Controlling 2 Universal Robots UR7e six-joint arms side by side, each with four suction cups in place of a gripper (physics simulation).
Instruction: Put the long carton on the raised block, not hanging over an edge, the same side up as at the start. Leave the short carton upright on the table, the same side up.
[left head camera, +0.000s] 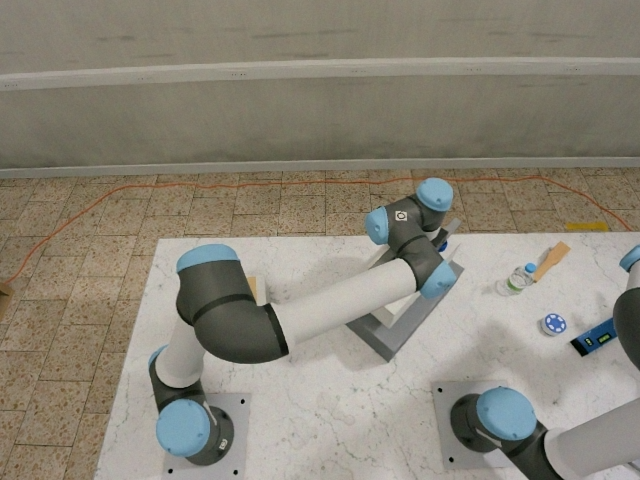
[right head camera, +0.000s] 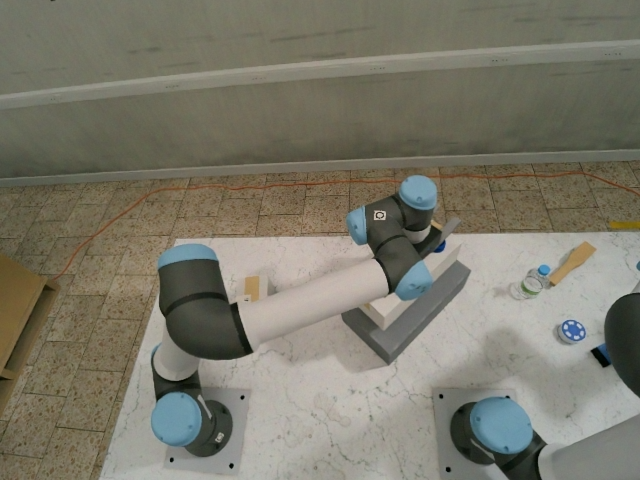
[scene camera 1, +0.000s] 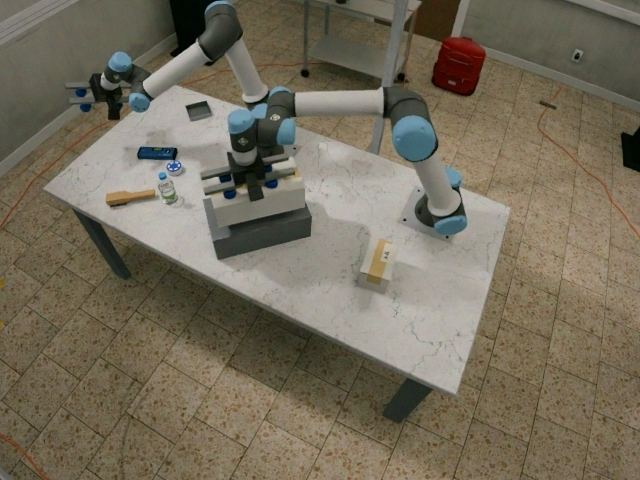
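Pixels of known places: left arm's base, link origin: (left head camera: 207, 435) (right head camera: 208, 428); right arm's base, link origin: (left head camera: 477, 422) (scene camera 1: 267, 154).
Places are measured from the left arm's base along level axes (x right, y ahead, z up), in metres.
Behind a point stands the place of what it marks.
The long carton (left head camera: 393, 311) @(x 0.508, y 0.256, z 0.276 m) (right head camera: 386, 312) @(x 0.515, y 0.258, z 0.276 m) (scene camera 1: 261, 205) @(x 0.509, y 0.460, z 0.237 m), white with tan tape, lies lengthwise over the raised grey block (left head camera: 413, 320) @(x 0.592, y 0.289, z 0.120 m) (right head camera: 413, 321) @(x 0.595, y 0.294, z 0.120 m) (scene camera 1: 266, 236) @(x 0.502, y 0.459, z 0.069 m), at or very near its top; any small gap is hard to tell. My left gripper (left head camera: 445, 237) (right head camera: 435, 243) (scene camera 1: 249, 178) @(x 0.580, y 0.420, z 0.259 m) has its blue cups against the carton's top and is shut on it; the arm hides much of both in the head views. The short carton (left head camera: 261, 290) @(x 0.136, y 0.401, z 0.100 m) (right head camera: 253, 285) @(x 0.100, y 0.415, z 0.101 m) (scene camera 1: 378, 264) @(x 0.096, y 0.401, z 0.101 m) stands on the table, tape and label up. My right gripper (scene camera 1: 99, 97) @(x 1.416, y 0.300, z 0.259 m) is open and empty, raised beyond the table at the left.
A bottle (left head camera: 519, 280) @(x 0.950, y 0.422, z 0.098 m) (right head camera: 534, 283) @(x 0.954, y 0.420, z 0.101 m) (scene camera 1: 166, 190) @(x 0.950, y 0.467, z 0.090 m), a wooden brush (left head camera: 553, 259) @(x 1.127, y 0.528, z 0.040 m) (right head camera: 573, 262) @(x 1.121, y 0.525, z 0.037 m) (scene camera 1: 129, 196) @(x 1.112, y 0.531, z 0.035 m), a blue-white round tub (left head camera: 553, 323) @(x 1.055, y 0.303, z 0.029 m) (right head camera: 571, 331) @(x 1.055, y 0.300, z 0.029 m) (scene camera 1: 174, 167) @(x 1.054, y 0.309, z 0.029 m) and a blue level (left head camera: 595, 336) @(x 1.175, y 0.258, z 0.028 m) (scene camera 1: 157, 152) @(x 1.185, y 0.269, z 0.028 m) lie beside the block. A grey tray (scene camera 1: 198, 110) @(x 1.230, y -0.085, z 0.001 m) sits farther back.
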